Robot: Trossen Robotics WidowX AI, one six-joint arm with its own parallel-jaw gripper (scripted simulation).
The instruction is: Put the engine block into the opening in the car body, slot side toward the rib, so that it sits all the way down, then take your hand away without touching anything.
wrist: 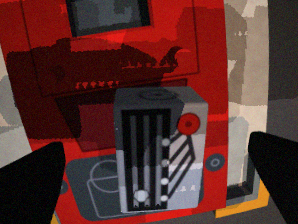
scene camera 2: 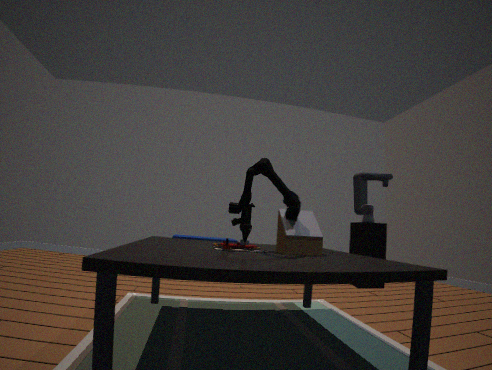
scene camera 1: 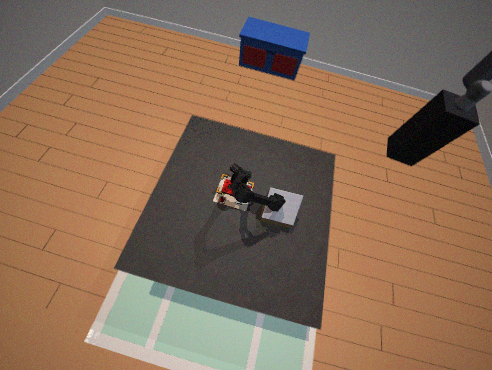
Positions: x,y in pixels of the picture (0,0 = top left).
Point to a grey engine block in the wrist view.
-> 159,133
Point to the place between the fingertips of the gripper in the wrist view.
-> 160,147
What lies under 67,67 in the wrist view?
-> A red car body.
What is the gripper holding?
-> Nothing.
